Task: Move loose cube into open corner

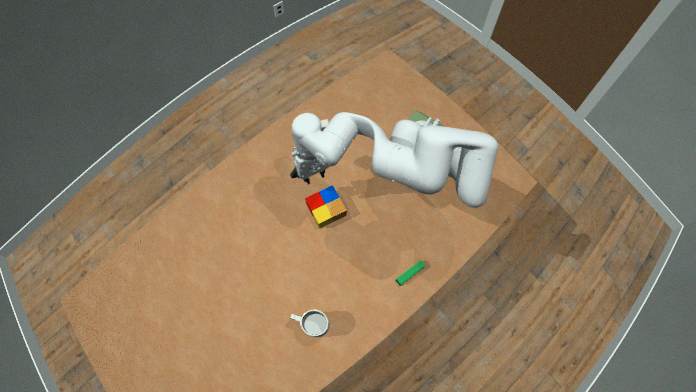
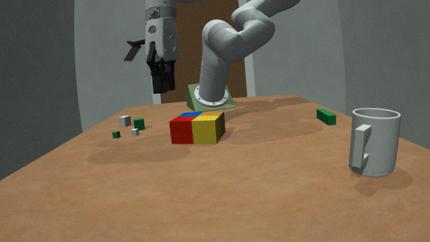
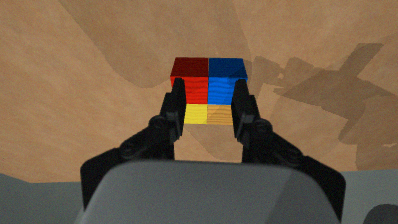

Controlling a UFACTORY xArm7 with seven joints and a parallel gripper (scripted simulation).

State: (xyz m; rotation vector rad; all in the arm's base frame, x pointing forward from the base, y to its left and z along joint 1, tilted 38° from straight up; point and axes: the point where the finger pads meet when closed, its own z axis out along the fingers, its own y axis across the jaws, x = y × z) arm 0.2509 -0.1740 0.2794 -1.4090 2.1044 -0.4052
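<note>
The red cube is 4 cm ahead of my hand, 4 cm to the left of it and 10 cm below it. The rest, counted from my hand: yellow cube: 6 cm ahead, 8 cm to the left, 10 cm below; orange cube: 1 cm ahead, 10 cm to the left, 10 cm below; blue cube: 1 cm behind, 6 cm to the left, 10 cm below.
</note>
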